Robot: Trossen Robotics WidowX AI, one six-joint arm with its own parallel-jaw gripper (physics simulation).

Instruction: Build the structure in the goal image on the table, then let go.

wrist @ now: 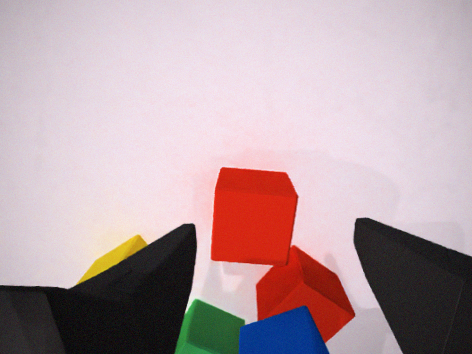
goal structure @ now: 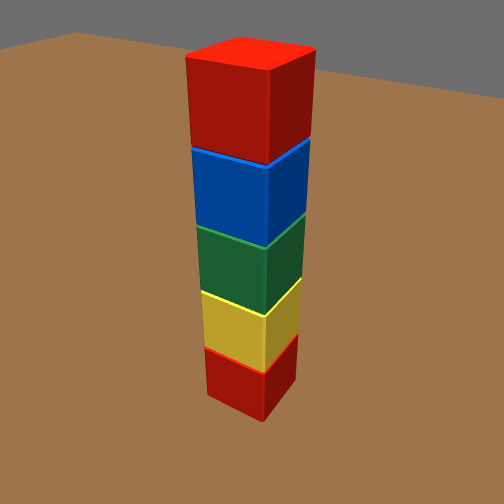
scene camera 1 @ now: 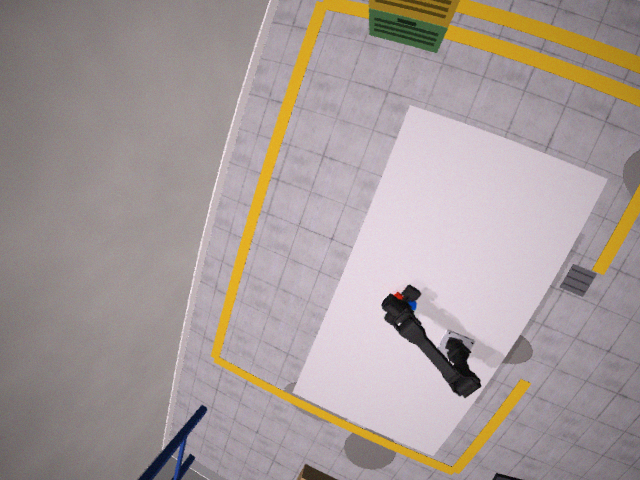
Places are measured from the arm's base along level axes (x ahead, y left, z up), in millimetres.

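Pixels of known places: gripper, fingertip midpoint: (wrist: 275,232) (scene camera 1: 399,297); arm's base, origin of the base link: (scene camera 1: 454,344).
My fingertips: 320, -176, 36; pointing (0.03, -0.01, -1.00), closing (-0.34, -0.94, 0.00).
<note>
For each thing: its middle in the pictures, then the offset to it from my fingertips, as dx, dy, dz. Level surfaces: height alone.
- second red cube, body centre: (wrist: 301,299) -55, +3, -29
- blue cube, body centre: (scene camera 1: 411,304) -62, +16, +4
- green cube, body centre: (wrist: 205,348) -69, +62, -29
- yellow cube, body centre: (wrist: 125,287) -17, +84, -29
- white table, its level: dz -45
My gripper (scene camera 1: 401,297) (wrist: 275,232) is open and holds nothing. In the wrist view a red cube (wrist: 253,227) shows between the fingertips, with a gap on each side, the wider one on the right. A second red cube (wrist: 306,295), turned at an angle, shows just below it. A blue cube (scene camera 1: 412,305) (wrist: 281,332) overlaps that second cube in the wrist view, beside a green cube (wrist: 212,327); both are cut off by the lower edge. A yellow cube (wrist: 112,257) is partly hidden behind the left finger. In the scene view the arm hides most of the cubes.
The cubes are on the white table (scene camera 1: 465,206). The arm's base plate (scene camera 1: 467,339) is near the table's right edge. A green and yellow crate stack (scene camera 1: 405,31) stands on the floor beyond the table. A floor grate (scene camera 1: 577,280) lies to the right.
</note>
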